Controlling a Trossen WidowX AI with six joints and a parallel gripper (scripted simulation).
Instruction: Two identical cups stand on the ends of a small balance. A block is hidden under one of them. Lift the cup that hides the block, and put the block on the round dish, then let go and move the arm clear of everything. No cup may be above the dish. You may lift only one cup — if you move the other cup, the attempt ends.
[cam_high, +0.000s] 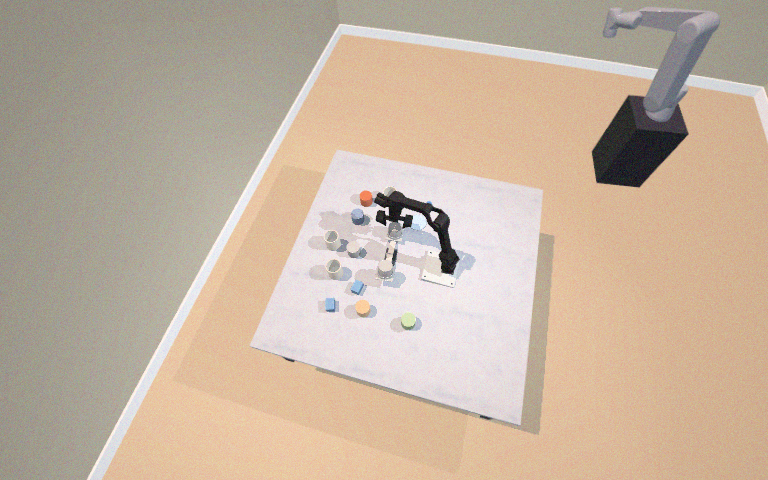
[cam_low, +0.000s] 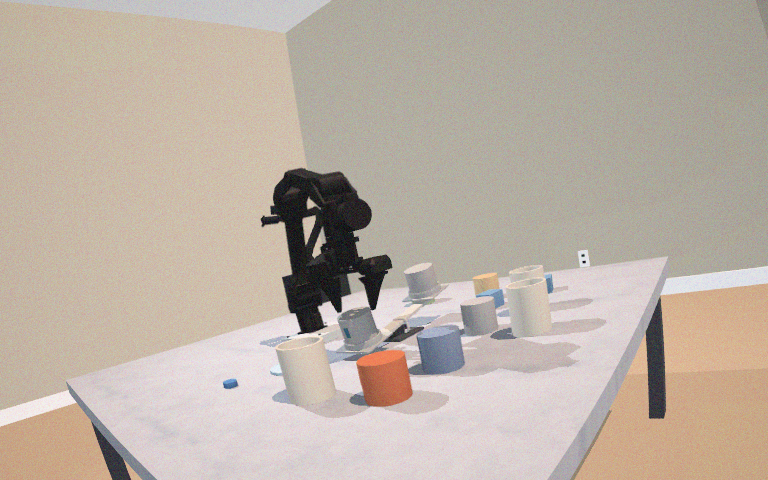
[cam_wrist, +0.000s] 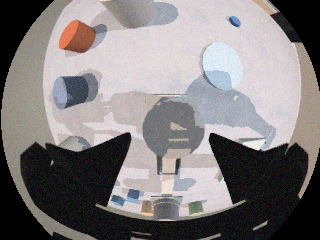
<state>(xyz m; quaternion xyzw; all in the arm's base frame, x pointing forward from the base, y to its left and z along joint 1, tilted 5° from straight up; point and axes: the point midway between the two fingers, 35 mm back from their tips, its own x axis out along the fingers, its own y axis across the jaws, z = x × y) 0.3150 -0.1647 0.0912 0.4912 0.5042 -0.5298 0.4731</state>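
My gripper tip is now 5 cm above the teal block. Also, from my gripper tip: small balance (14 cm to the left, 6 cm below); then pale blue round dish (12 cm behind, 10 cm to the right, 9 cm below); then blue cylinder (23 cm ahead, 6 cm to the right, 6 cm below).
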